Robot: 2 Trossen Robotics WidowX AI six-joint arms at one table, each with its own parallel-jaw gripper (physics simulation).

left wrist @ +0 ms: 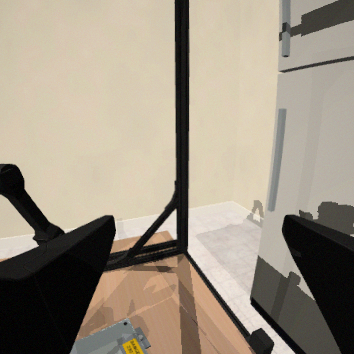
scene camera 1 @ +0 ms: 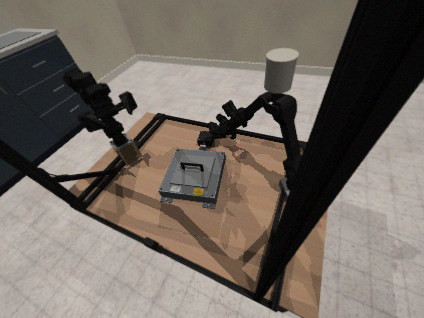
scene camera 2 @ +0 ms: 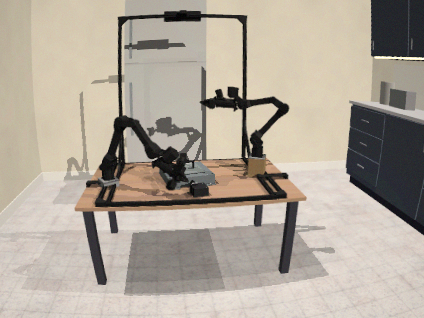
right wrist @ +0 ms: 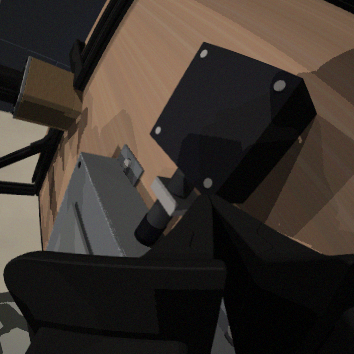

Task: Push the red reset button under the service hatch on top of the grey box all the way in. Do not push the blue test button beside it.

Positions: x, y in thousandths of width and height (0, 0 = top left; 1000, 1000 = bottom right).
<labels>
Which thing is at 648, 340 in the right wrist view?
A grey box.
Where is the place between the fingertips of my left gripper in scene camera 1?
282, 379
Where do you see a black handle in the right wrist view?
199, 677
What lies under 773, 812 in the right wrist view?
My right gripper.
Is my left gripper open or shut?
Open.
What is my left gripper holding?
Nothing.
</labels>
